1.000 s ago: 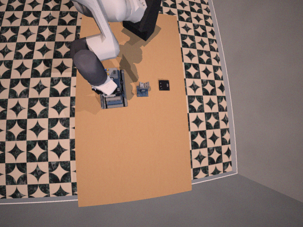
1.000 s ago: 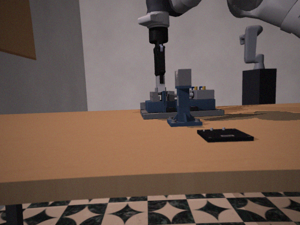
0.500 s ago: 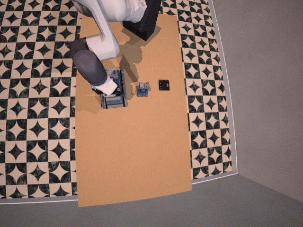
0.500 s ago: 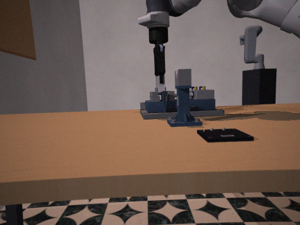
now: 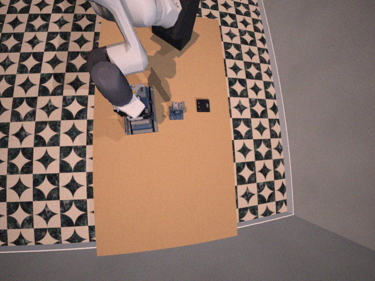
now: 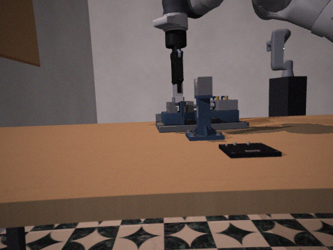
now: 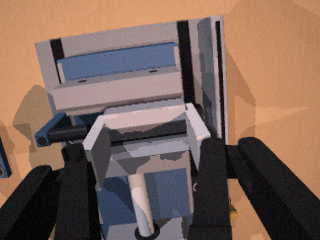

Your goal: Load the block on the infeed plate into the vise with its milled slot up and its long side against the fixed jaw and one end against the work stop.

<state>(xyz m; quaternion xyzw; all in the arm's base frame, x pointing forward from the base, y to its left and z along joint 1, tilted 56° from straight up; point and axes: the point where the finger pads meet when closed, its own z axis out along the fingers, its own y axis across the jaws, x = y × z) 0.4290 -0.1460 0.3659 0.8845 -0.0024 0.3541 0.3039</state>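
The part lies 2 cm below my hand. Round my hand: fixed jaw 5 cm below, 3 cm ahead, 1 cm to the left; work stop 6 cm to the left, 3 cm below, 2 cm ahead; air cylinder rod 8 cm behind, 5 cm below, 4 cm to the left.
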